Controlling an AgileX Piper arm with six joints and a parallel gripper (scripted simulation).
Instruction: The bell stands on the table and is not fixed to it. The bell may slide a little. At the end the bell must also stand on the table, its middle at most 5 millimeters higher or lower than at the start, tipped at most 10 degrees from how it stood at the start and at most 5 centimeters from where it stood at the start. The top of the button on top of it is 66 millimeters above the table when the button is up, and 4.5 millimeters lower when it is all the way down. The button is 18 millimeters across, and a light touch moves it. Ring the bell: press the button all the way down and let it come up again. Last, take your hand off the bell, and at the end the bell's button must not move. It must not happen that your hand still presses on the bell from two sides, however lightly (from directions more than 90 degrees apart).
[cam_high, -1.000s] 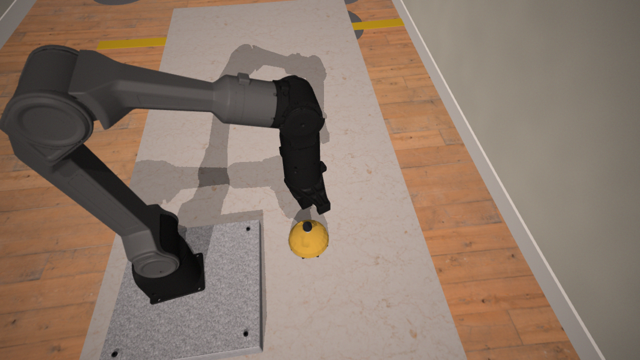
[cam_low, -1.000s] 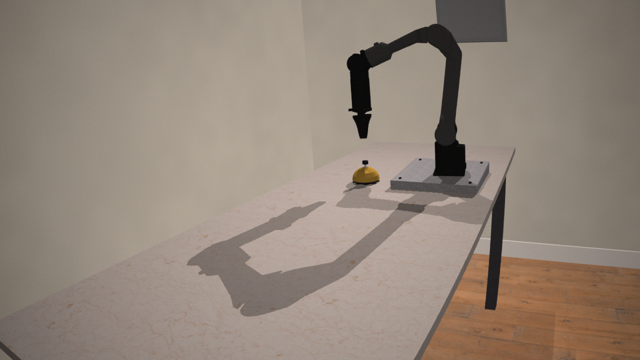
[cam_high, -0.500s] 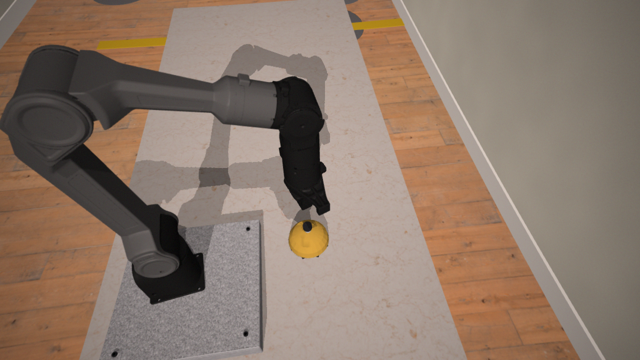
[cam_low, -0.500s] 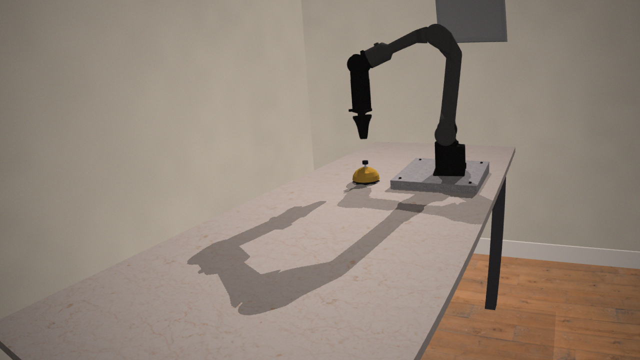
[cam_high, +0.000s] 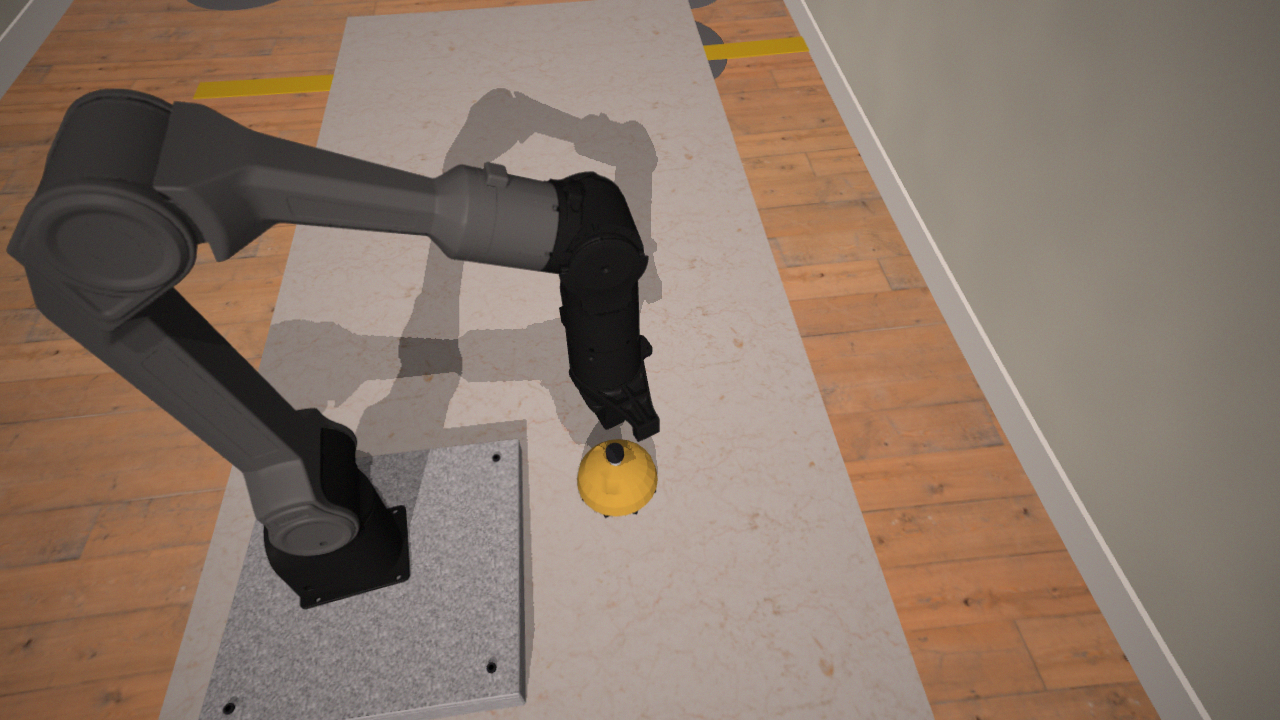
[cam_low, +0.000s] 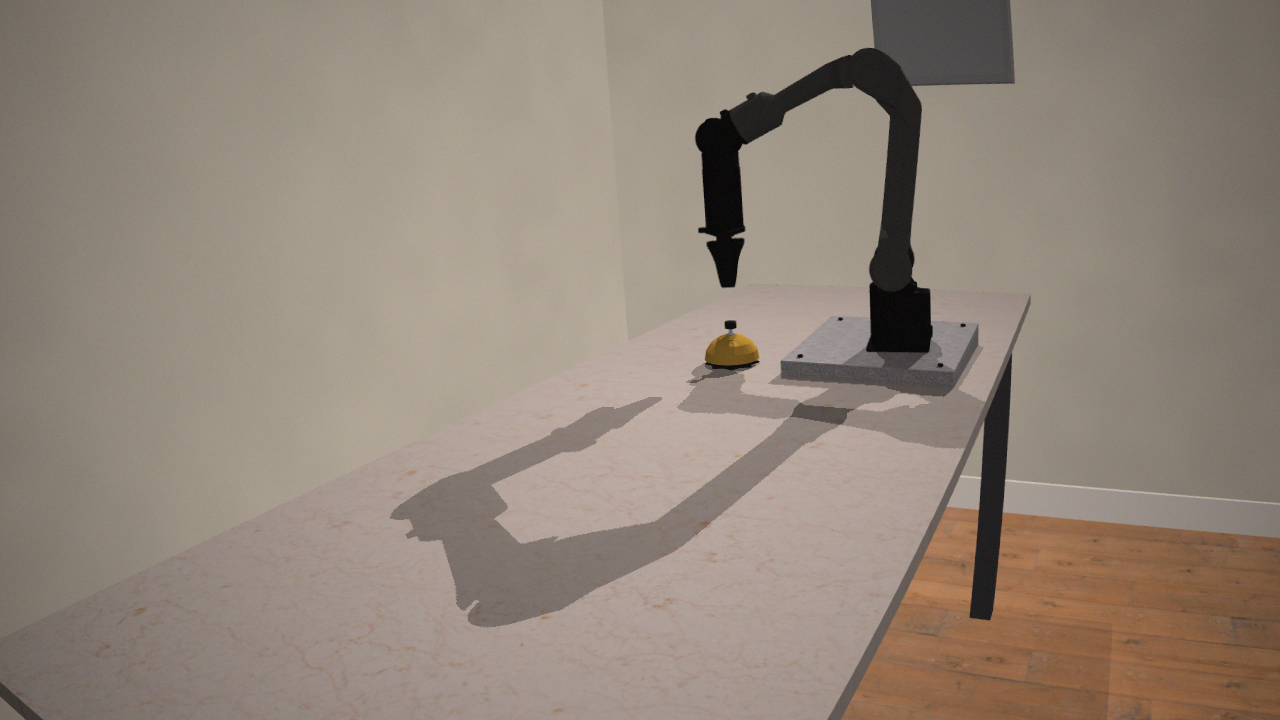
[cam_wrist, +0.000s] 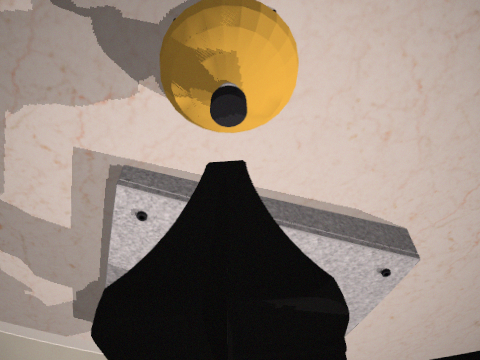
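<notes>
Right now my hand is 7 cm above the small black button. Round my hand: yellow dome bell (9 cm below).
</notes>
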